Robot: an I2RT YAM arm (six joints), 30 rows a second.
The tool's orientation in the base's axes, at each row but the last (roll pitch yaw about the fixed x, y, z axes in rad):
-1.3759, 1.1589, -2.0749
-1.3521, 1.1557, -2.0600
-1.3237, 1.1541, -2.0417
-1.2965, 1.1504, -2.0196
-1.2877, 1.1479, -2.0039
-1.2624, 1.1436, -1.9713
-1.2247, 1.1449, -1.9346
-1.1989, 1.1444, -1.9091
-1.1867, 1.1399, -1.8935
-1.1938, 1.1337, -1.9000
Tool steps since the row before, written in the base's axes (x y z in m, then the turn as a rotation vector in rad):
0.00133, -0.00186, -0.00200, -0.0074, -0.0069, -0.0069
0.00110, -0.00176, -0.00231, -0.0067, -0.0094, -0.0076
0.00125, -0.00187, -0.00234, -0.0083, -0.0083, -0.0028
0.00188, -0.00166, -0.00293, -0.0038, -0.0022, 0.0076
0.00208, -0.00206, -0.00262, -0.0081, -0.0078, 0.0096
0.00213, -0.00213, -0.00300, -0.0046, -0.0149, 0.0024
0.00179, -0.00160, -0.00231, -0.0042, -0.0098, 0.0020
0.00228, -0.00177, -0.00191, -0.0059, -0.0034, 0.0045
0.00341, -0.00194, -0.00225, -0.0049, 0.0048, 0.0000
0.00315, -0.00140, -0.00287, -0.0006, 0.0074, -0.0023
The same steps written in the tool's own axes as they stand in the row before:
0.00223, 0.00030, 0.00204, 0.0102, -0.0065, -0.0019
0.00253, 0.00037, 0.00176, 0.0116, -0.0076, 0.0001
0.00258, 0.00042, 0.00192, 0.0071, -0.0097, -0.0013
0.00295, 0.00121, 0.00217, -0.0055, -0.0068, -0.0006
0.00280, 0.00093, 0.00260, -0.0045, -0.0141, -0.0001
0.00320, 0.00105, 0.00260, 0.0042, -0.0139, 0.0061
0.00246, 0.00092, 0.00205, 0.0026, -0.0101, 0.0032
0.00212, 0.00096, 0.00257, -0.0020, -0.0077, -0.0017
0.00236, 0.00167, 0.00347, -0.0013, 0.0002, -0.0067
0.00273, 0.00214, 0.00285, -0.0008, 0.0056, -0.0054

